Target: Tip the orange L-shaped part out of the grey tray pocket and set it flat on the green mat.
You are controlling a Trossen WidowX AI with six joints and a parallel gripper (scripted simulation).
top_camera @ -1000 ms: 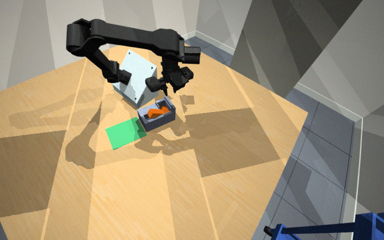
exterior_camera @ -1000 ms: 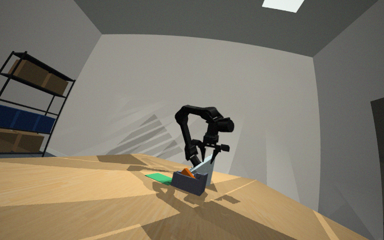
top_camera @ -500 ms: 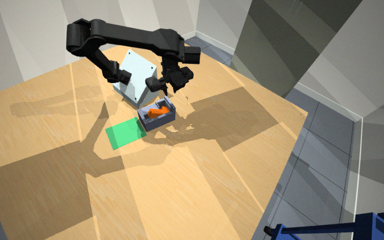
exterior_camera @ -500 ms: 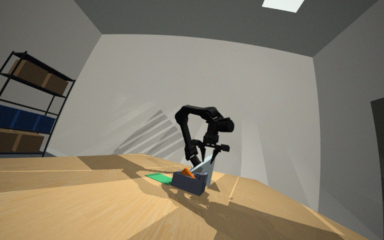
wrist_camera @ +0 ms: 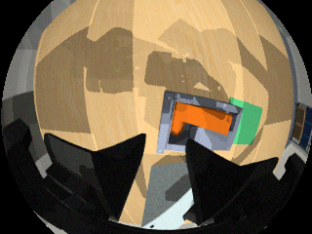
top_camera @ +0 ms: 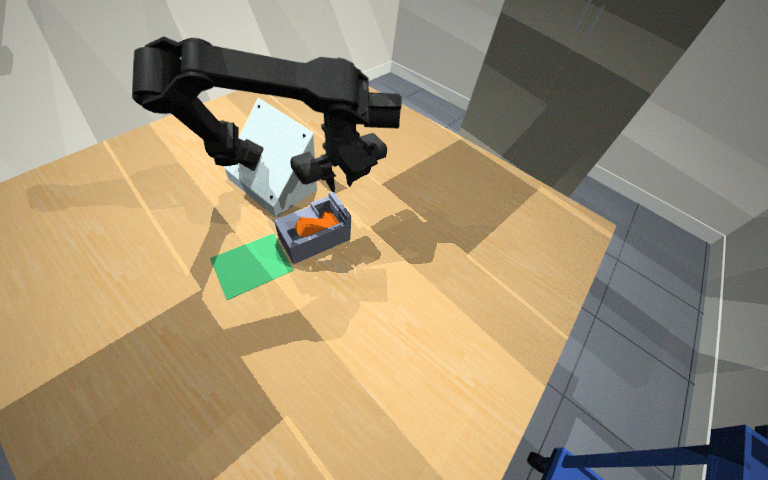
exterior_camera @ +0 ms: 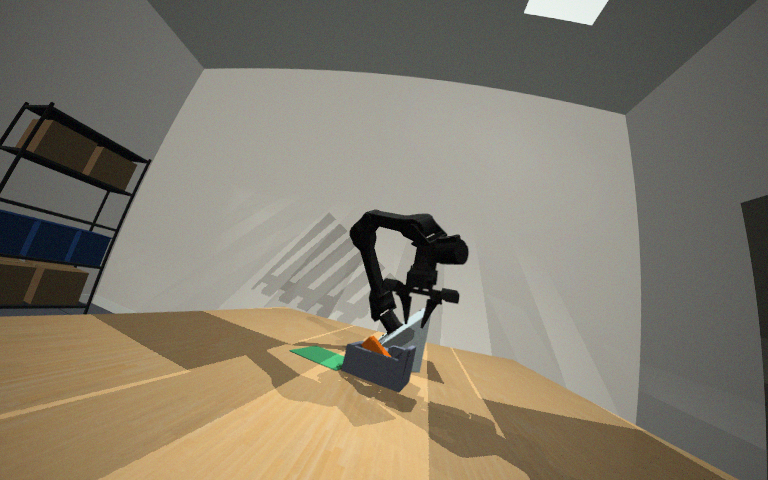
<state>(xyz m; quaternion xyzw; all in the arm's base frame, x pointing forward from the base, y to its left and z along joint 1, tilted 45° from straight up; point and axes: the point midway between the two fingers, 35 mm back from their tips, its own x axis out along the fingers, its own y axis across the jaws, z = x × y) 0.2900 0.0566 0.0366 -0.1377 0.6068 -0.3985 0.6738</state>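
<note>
My gripper tip is now 20 mm past the orange L-shaped part, 40 mm to the left of it and 100 mm above it. From my gripper tip the other things lie so: green mat: 90 mm behind, 210 mm to the right, 160 mm below.
</note>
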